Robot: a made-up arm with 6 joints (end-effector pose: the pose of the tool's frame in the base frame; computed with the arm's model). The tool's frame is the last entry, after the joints.
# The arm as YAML. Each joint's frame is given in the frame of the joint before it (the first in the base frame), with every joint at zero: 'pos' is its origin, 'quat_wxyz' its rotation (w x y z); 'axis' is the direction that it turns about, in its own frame. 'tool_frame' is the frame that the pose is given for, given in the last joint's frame.
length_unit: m
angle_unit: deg
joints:
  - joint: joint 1
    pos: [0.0, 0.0, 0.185]
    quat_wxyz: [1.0, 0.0, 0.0, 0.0]
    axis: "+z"
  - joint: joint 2
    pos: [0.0, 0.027, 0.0]
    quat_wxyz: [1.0, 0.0, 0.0, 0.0]
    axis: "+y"
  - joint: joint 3
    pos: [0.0, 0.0, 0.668]
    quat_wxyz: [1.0, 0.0, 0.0, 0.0]
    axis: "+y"
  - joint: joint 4
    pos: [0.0, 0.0, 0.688]
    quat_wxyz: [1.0, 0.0, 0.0, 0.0]
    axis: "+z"
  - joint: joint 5
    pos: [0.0, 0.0, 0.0]
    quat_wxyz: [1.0, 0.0, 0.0, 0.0]
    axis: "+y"
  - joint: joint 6
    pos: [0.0, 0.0, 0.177]
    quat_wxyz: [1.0, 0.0, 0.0, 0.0]
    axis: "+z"
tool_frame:
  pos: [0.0, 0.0, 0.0]
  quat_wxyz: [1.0, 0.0, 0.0, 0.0]
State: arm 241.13 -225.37 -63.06 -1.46 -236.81 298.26
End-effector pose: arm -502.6 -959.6 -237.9 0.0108 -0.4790 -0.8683 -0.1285
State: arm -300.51 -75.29 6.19 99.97 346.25 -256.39
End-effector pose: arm -722.1 -1253.9 668.2 0.6000 0.4895 0.2607 -0.5766
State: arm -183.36 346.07 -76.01 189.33 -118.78 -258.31
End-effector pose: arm 759.1 -96.8 987.1 0.6464 -0.1490 -0.2135 0.7171
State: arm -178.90 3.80 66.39 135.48 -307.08 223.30
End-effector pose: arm -755.3 -140.5 1215.6 0.1787 0.2495 0.2607 -0.9153
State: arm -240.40 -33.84 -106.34 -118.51 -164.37 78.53
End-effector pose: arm 296.2 -660.9 356.9 0.9012 -0.0852 -0.2859 -0.3145
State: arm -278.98 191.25 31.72 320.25 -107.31 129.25
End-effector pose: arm -206.5 -441.5 -1023.6 0.4479 -0.2457 -0.7622 -0.3976
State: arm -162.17 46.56 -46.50 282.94 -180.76 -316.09
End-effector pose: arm -455.2 -172.4 1155.3 0.0014 -0.6215 0.7833 0.0064
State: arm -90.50 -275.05 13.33 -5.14 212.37 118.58
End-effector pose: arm 24.9 -1212.2 259.6 0.8747 -0.3942 0.1411 0.2439
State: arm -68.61 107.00 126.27 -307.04 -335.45 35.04
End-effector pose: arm 55.0 94.7 -482.5 0.5702 -0.8145 -0.0909 -0.0565
